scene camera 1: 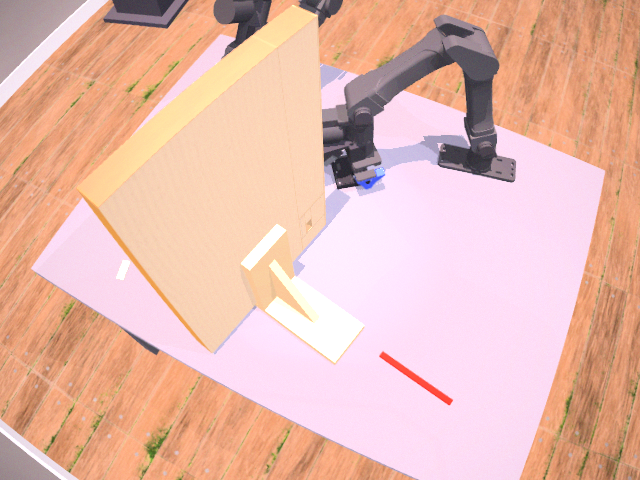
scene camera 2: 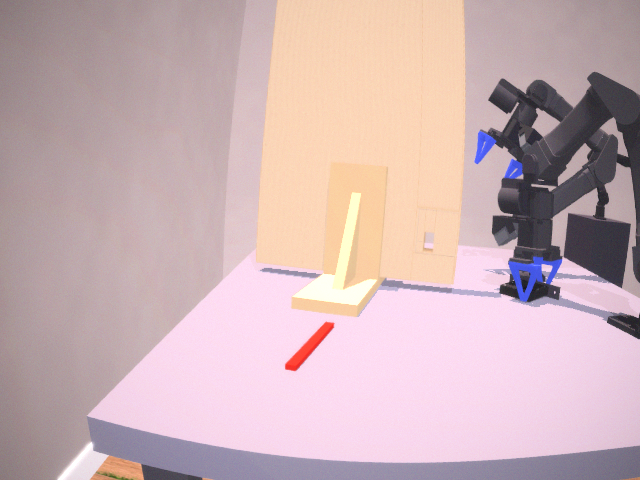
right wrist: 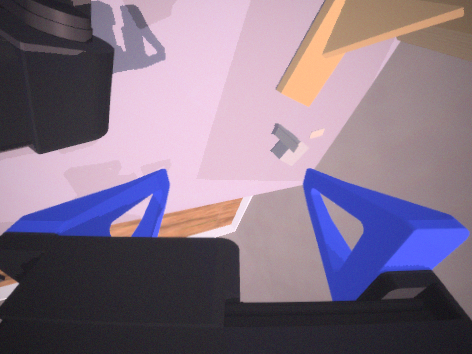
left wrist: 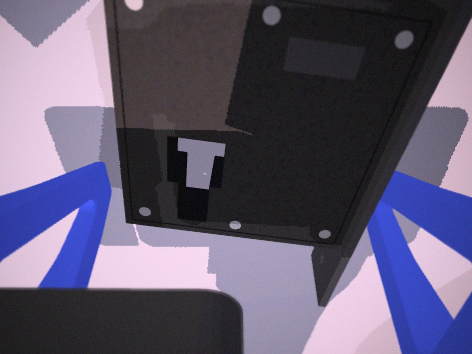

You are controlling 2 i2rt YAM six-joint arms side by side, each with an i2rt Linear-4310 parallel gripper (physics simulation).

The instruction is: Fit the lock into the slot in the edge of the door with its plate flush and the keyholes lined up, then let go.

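Where they show: left gripper, fingertip midpoint: (scene camera 1: pixel 361 172) (scene camera 2: pixel 533 297) (left wrist: pixel 235 177); right gripper, fingertip midpoint: (scene camera 2: pixel 489 174) (right wrist: pixel 236 176); left arm's base, origin of the base link: (scene camera 1: pixel 477 164); right arm's base, origin of the base link: (scene camera 2: pixel 525 272) (right wrist: pixel 52 37).
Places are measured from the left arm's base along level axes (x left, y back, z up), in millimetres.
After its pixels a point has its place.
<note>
The lock (scene camera 1: pixel 342 179) @[x -317, y -141, z 17 mm] (scene camera 2: pixel 508 290) @[x -303, y -152, z 11 mm] (left wrist: pixel 300 125) @[x -317, y -102, z 20 mm], a dark box with a keyhole cutout and a narrow plate along one edge, lies flat on the table to the right of the door. The wooden door (scene camera 1: pixel 206 155) @[x -418, y -480, z 518 mm] (scene camera 2: pixel 351 103) @[x -412, y -464, z 332 mm] stands upright, with a keyhole window (scene camera 1: pixel 309 224) @[x -350, y -309, z 76 mm] (scene camera 2: pixel 428 241) low near its right edge. The slot in the edge is hidden. My left gripper (scene camera 2: pixel 537 289) @[x -280, y -100, z 2 mm] (left wrist: pixel 235 177) @[x -280, y -100, z 2 mm] is open and points down at the lock, its fingertips on opposite sides of the lock's end. My right gripper (scene camera 2: pixel 492 167) @[x -563, y -88, z 224 mm] (right wrist: pixel 236 176) @[x -563, y -88, z 224 mm] is open and empty, raised behind the left arm.
A wooden stand (scene camera 1: pixel 330 330) @[x -257, y -507, z 18 mm] (scene camera 2: pixel 325 304) @[x -211, y -524, z 14 mm] supports the door. A red bar (scene camera 1: pixel 416 378) @[x -65, y -564, z 6 mm] (scene camera 2: pixel 310 346) @[x -48, y -568, z 6 mm] lies in front of it. In the right wrist view, a grey T-shaped piece (right wrist: pixel 286 139) @[x -714, y -327, z 39 mm] lies near another wooden foot (right wrist: pixel 310 82) @[x -597, y -365, z 18 mm]. A small cream piece (scene camera 1: pixel 123 269) @[x -755, y -483, z 2 mm] lies beyond the door.
</note>
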